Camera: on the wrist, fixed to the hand. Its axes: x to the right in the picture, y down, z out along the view.
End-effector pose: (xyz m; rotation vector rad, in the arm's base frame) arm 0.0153 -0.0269 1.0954 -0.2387 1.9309 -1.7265
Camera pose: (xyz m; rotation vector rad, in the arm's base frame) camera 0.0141 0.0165 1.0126 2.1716 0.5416 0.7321
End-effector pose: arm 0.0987 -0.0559 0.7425 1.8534 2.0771 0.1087
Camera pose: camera 0.1697 -0.0349 0.7995 -1.8615 1.6022 -1.1820
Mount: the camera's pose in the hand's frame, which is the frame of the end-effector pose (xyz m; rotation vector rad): 0.0029 0.0866 -0.0350 0.2507 -0.9457 -2.9754
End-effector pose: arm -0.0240 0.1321 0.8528 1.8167 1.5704 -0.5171
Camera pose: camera 0.0563 0.1546 0.8950 1.8205 -1.6559 1.7506
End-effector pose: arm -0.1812 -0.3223 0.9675 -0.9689 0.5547 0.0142
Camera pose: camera -0.2161 -0.3004 0.8836 -0.5305 -2.0114 -2.0027
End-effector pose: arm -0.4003 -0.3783 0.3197 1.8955 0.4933 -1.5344
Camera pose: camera -0.3184 -0.4174 0.3419 0.7693 -1.2821 1.2771
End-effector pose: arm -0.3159 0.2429 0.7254 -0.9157 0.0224 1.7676
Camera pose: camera -0.3673 0.1947 0.6640 0.5644 -1.0321 -0.8710
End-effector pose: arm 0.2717 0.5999 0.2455 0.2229 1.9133 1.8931
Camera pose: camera 0.2384 0.5737 0.3288 -0.9096 0.1442 -0.5978
